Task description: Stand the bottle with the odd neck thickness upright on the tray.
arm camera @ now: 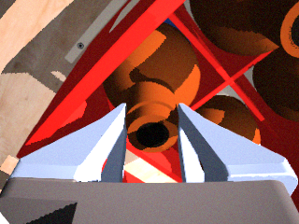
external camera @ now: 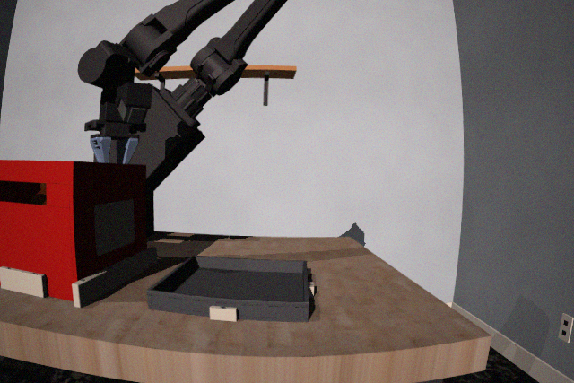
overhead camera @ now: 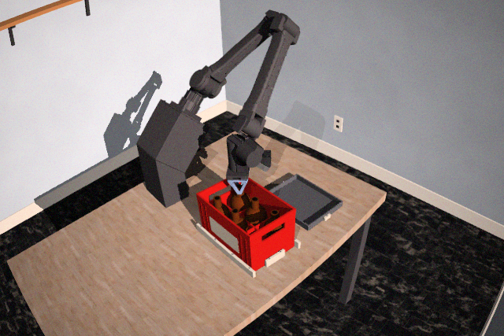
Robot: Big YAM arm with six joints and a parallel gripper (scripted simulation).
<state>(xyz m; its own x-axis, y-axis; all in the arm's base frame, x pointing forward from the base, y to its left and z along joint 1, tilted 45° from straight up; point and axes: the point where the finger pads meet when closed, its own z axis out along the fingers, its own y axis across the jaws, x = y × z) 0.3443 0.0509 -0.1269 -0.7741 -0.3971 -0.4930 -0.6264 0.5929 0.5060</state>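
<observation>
Now: hand 8 cm short of the red crate, 7 cm above it and 6 cm to the left of it. Round my hand: dark grey tray: 22 cm to the left, 14 cm below, 10 cm ahead.
</observation>
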